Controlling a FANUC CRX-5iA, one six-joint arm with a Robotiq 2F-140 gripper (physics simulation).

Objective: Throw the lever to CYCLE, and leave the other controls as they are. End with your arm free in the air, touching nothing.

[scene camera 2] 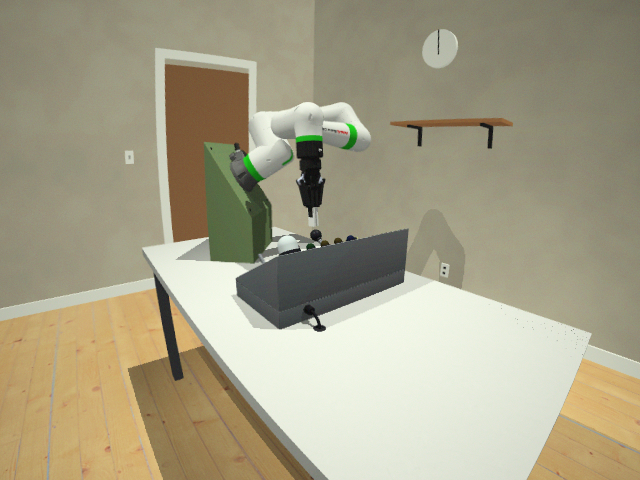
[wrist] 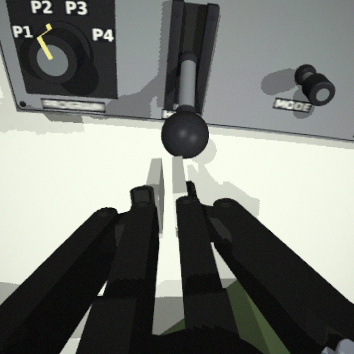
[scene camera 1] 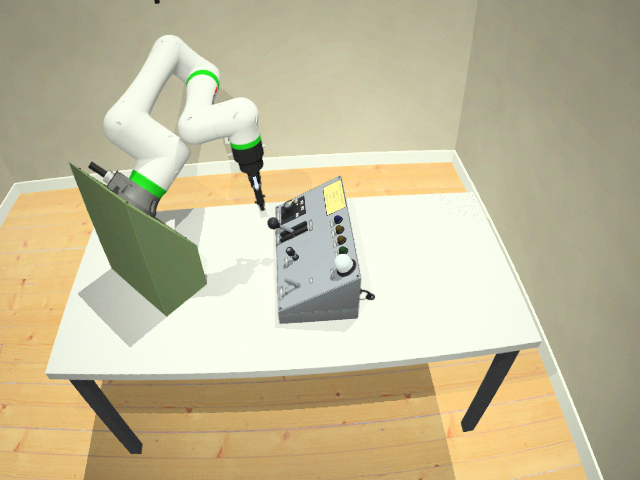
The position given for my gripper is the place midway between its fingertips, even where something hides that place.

In view: my gripper (scene camera 2: pixel 313 226), a black toggle (wrist: pixel 316 87) and a program dial (wrist: pixel 60 50).
My gripper also shows in the wrist view (wrist: pixel 167 173).
